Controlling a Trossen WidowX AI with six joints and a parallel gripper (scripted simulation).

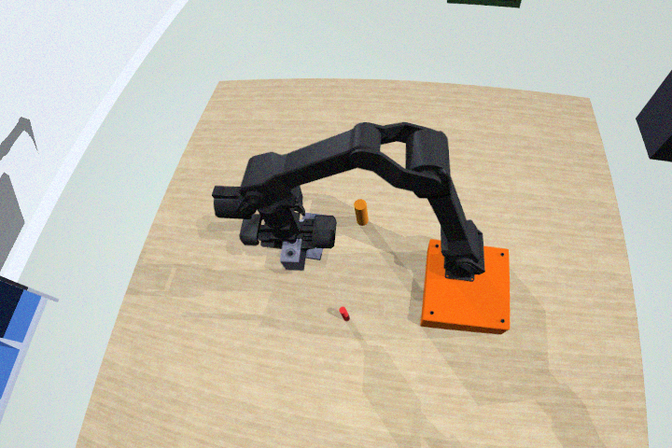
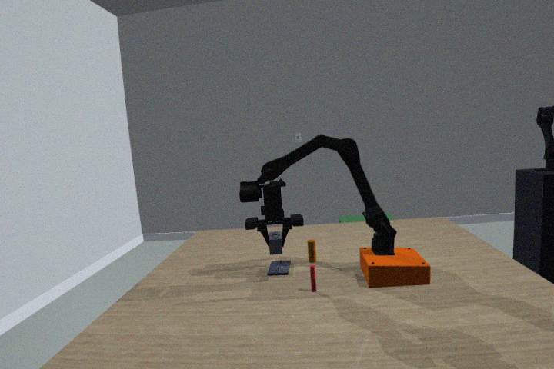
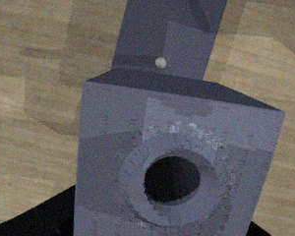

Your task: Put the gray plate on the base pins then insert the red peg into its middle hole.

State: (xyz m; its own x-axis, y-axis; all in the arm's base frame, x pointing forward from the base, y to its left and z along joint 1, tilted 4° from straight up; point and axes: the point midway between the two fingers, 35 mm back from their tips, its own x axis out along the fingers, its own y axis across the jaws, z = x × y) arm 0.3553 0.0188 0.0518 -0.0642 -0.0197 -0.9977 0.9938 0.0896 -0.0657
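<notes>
The gray base lies 100 mm below my gripper tip and 80 mm to the right of it. Round my gripper tip: orange cylinder (140 mm to the right, 110 mm behind, 70 mm below); red peg (120 mm behind, 110 mm to the left, 70 mm below); gray plate (30 mm above).
</notes>
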